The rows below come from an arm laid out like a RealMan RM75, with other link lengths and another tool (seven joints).
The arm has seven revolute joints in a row. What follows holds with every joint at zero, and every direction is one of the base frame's. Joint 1 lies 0.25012 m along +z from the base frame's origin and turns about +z. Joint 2 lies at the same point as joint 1 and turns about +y. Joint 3 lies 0.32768 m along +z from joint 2 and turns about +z. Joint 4 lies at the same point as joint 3 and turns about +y. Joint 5 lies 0.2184 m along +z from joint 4 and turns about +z. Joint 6 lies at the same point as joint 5 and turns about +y. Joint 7 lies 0.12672 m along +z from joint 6 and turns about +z. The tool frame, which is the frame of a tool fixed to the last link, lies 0.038 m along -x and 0.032 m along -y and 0.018 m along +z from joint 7; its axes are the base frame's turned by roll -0.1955, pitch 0 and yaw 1.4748 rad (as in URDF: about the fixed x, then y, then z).
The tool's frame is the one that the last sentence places.
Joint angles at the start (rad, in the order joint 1, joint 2, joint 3, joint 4, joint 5, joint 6, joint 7):
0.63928, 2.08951, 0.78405, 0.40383, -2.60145, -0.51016, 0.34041
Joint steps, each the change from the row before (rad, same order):
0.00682, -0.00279, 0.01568, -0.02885, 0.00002, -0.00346, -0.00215
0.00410, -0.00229, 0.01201, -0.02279, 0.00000, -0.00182, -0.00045
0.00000, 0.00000, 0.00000, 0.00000, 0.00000, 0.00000, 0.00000
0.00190, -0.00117, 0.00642, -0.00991, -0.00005, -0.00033, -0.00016
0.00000, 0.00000, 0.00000, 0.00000, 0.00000, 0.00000, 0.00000
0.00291, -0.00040, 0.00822, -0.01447, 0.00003, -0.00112, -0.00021
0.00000, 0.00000, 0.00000, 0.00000, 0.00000, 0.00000, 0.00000
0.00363, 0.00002, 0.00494, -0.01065, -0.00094, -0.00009, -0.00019
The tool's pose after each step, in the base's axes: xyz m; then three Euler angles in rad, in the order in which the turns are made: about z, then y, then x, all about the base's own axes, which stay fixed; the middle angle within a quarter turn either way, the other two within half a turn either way. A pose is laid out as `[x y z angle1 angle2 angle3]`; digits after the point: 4 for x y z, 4 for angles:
[0.2920 0.4515 -0.1071 2.1915 -0.2415 -2.0996]
[0.2983 0.4541 -0.1019 2.1880 -0.2228 -2.0869]
[0.2983 0.4541 -0.1019 2.1880 -0.2228 -2.0869]
[0.3012 0.4553 -0.0993 2.1871 -0.2141 -2.0805]
[0.3012 0.4553 -0.0993 2.1871 -0.2141 -2.0805]
[0.3048 0.4567 -0.0964 2.1860 -0.2027 -2.0726]
[0.3048 0.4567 -0.0964 2.1860 -0.2027 -2.0726]
[0.3067 0.4579 -0.0947 2.1829 -0.1956 -2.0688]

